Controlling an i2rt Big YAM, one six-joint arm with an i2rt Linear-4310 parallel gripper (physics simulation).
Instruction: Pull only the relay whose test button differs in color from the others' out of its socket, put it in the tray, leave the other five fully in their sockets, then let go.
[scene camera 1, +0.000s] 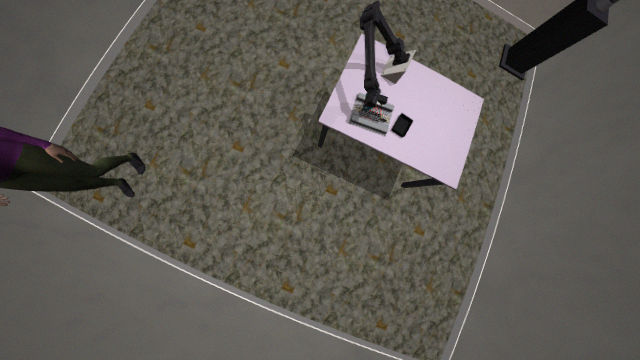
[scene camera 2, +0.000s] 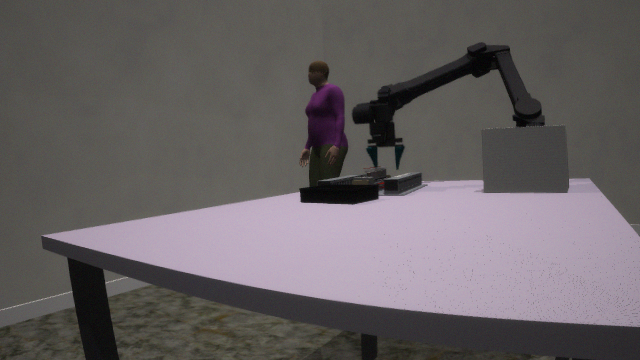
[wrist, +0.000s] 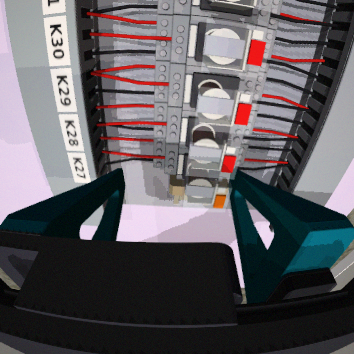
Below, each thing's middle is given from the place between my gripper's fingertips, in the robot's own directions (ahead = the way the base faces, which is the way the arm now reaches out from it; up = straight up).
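There is the socket panel (wrist: 144, 184), which sits 6 cm below my hand. The panel is also 8 cm to the left of my hand, and ahead of it by 1 cm.
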